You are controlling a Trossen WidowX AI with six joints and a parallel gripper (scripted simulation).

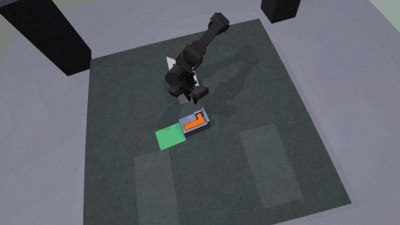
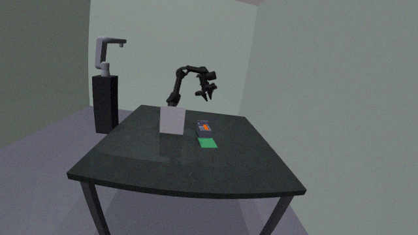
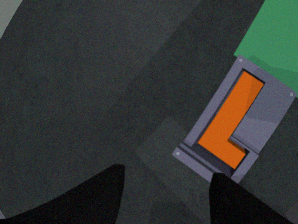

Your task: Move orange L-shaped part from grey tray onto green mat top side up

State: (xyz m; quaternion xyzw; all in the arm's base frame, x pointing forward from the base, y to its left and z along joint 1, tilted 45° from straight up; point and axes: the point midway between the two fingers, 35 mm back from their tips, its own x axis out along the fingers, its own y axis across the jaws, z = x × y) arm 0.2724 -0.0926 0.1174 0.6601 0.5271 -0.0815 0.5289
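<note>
Right now my gripper tip is 23 cm above the orange L-shaped part, 2 cm past it and 1 cm to the left of it. The rest, counted from my gripper tip: green mat: 30 cm below, 18 cm to the right.
</note>
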